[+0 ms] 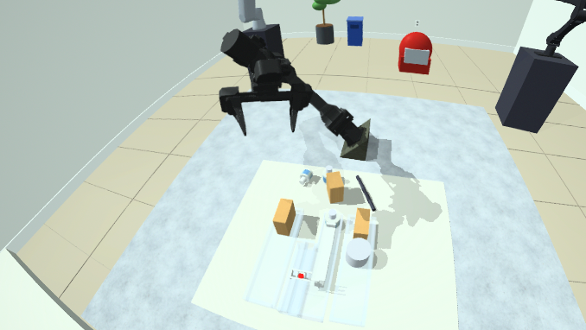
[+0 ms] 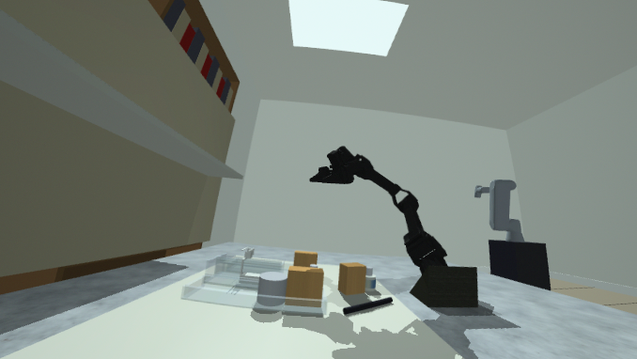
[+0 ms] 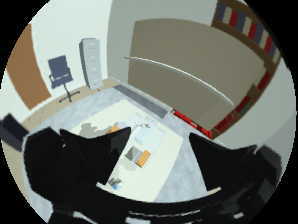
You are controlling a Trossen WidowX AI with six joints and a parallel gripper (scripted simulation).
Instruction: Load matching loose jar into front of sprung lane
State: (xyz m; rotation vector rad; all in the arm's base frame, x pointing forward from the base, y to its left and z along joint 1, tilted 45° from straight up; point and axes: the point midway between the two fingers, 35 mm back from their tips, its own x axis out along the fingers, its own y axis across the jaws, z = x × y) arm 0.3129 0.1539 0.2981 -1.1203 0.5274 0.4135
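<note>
The black rod lies 170 mm behind my gripper tip, 170 mm to the left of it and 310 mm below it. Round my gripper tip: red dot: 160 mm ahead, 110 mm to the left, 250 mm below; clear pusher lane: 120 mm ahead, 110 mm to the left, 300 mm below.
</note>
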